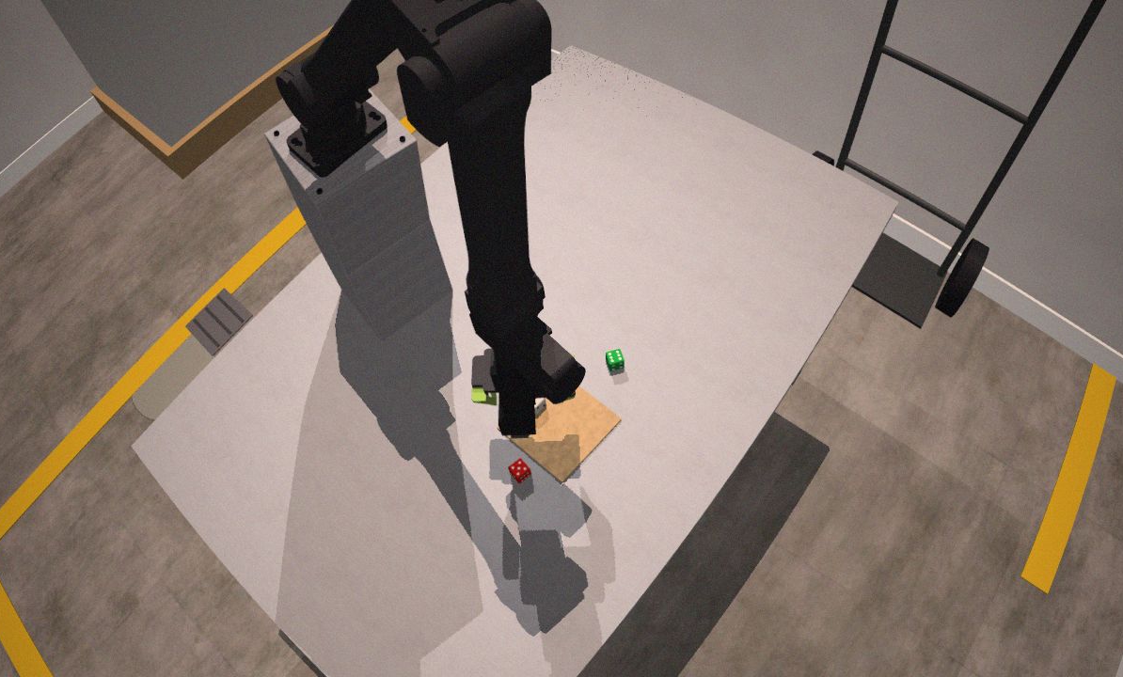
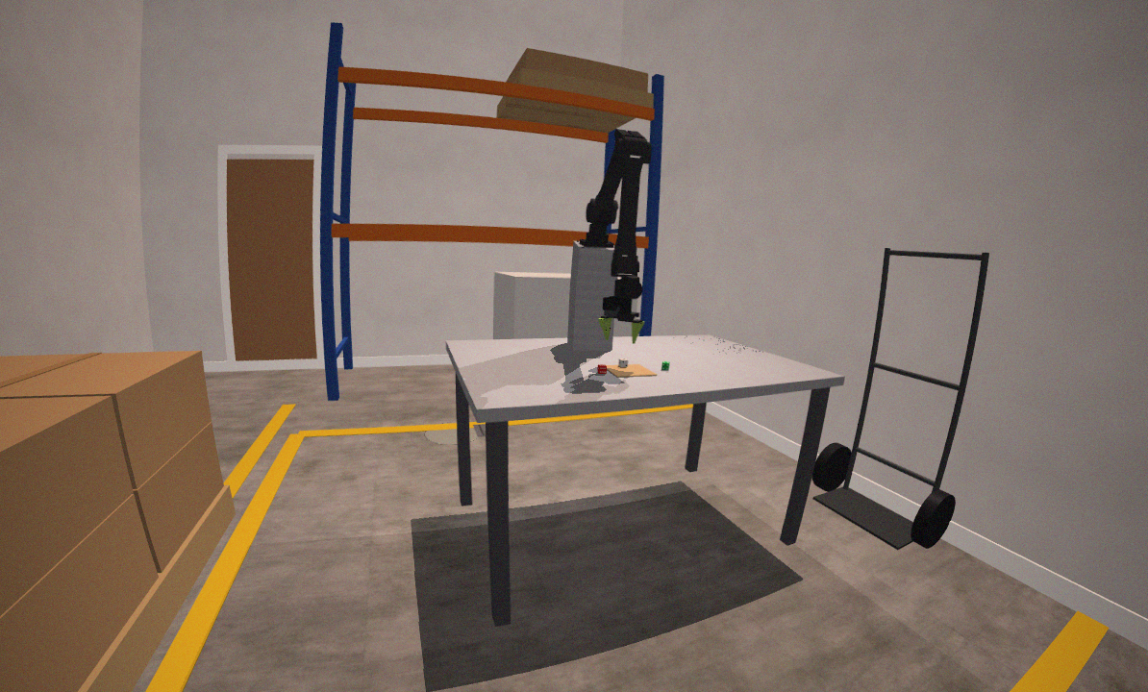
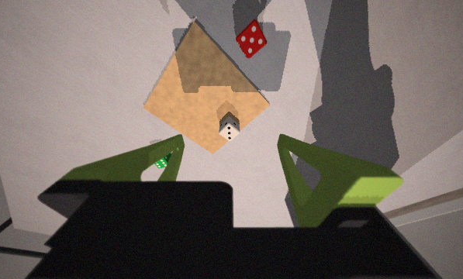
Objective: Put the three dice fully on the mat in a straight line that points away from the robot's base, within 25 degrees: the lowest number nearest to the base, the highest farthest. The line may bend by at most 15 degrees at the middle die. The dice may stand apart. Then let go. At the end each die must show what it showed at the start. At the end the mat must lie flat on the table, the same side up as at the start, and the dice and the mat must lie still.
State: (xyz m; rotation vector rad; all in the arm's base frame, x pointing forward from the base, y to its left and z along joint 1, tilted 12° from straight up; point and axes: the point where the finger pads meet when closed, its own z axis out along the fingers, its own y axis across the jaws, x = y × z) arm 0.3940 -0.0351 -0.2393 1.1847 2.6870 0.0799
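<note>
My hand is 40 mm short of the red die, 70 mm to the left of it and 90 mm above it. From my hand the other things lie so: green die 30 mm ahead, 170 mm to the left, 90 mm below; tan mat 30 mm ahead, 30 mm to the left, 100 mm below; white die 20 mm behind, 30 mm to the left, 90 mm below.
</note>
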